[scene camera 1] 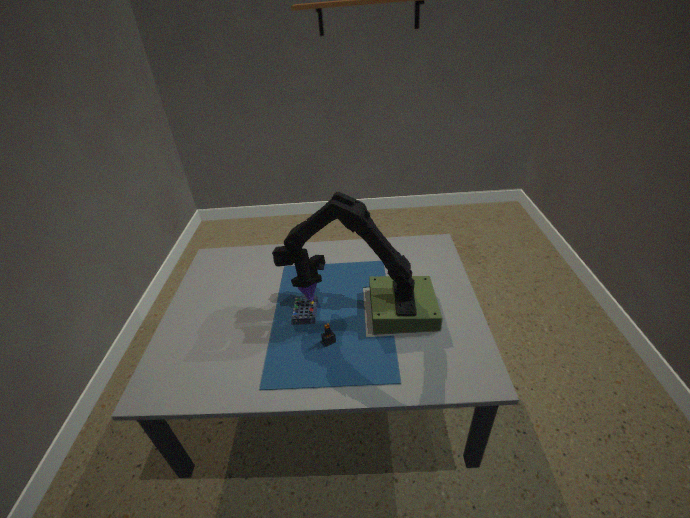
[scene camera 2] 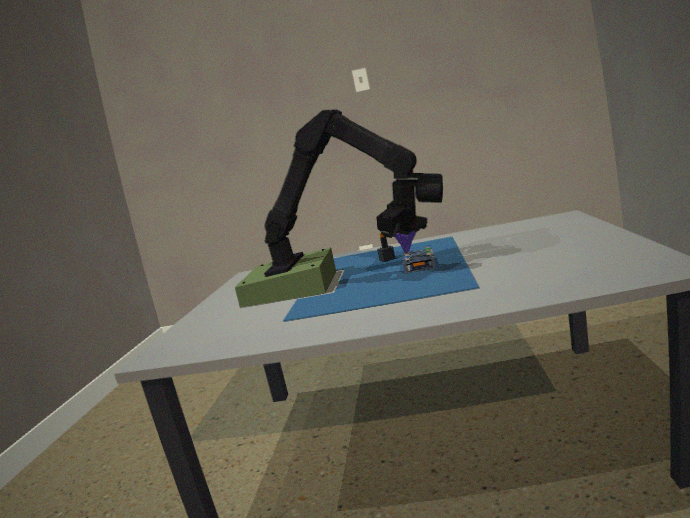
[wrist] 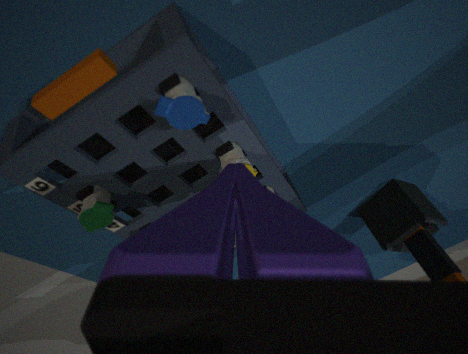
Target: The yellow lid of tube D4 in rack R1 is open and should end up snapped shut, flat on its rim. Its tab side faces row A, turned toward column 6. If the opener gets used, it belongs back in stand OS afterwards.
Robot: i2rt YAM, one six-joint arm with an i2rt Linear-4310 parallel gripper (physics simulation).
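Places are measured from the arm's base along level axes (x ahead, y left, z up), in metres.
Where they show: gripper, fingertip midpoint: (scene camera 1: 311, 301) (scene camera 2: 406, 252) (wrist: 235, 176); arm's base at its link origin: (scene camera 1: 404, 297) (scene camera 2: 285, 265).
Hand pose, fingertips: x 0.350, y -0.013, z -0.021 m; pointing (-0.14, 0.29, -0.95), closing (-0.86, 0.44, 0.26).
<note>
Each offset is from my fingertips to the top centre of the thing. "pt": to the spot under its first point. Level surfaces: height alone.
Rack R1 {dx +0.028, dy +0.010, dz +0.000 m} (scene camera 1: 303, 320) (scene camera 2: 430, 266) (wrist: 145, 84) is a grey block with square holes on the blue mat. In the wrist view, a pale tube {pt dx -0.003, dy -0.002, dz -0.010 m} (wrist: 233, 153) stands near the rack's edge, with a sliver of its yellow lid {dx -0.001, dy +0.003, dz -0.001 m} (wrist: 252, 170) beside the fingertips. The fingers hide most of this lid, so its tilt and seating cannot be told. My purple gripper (scene camera 1: 311, 299) (scene camera 2: 406, 252) (wrist: 235, 176) is shut and empty, its tips right over or against the lid. The opener {dx -0.075, dy +0.164, dz +0.040 m} (scene camera 1: 327, 326) (scene camera 2: 383, 241) (wrist: 429, 254) stands upright in stand OS {dx -0.075, dy +0.164, dz -0.005 m} (scene camera 1: 328, 338) (scene camera 2: 385, 254) (wrist: 392, 215).
A blue-lidded tube {dx +0.001, dy -0.036, dz -0.003 m} (wrist: 185, 112) and a green-lidded tube {dx +0.057, dy -0.015, dz -0.003 m} (wrist: 96, 216) stand in the rack, which has an orange block {pt dx +0.028, dy -0.055, dz -0.022 m} (wrist: 75, 84) on one side. The green base block (scene camera 1: 404, 323) (scene camera 2: 289, 288) carries the arm on the table beside the blue mat {dz -0.045 m} (scene camera 1: 334, 373) (scene camera 2: 356, 298).
</note>
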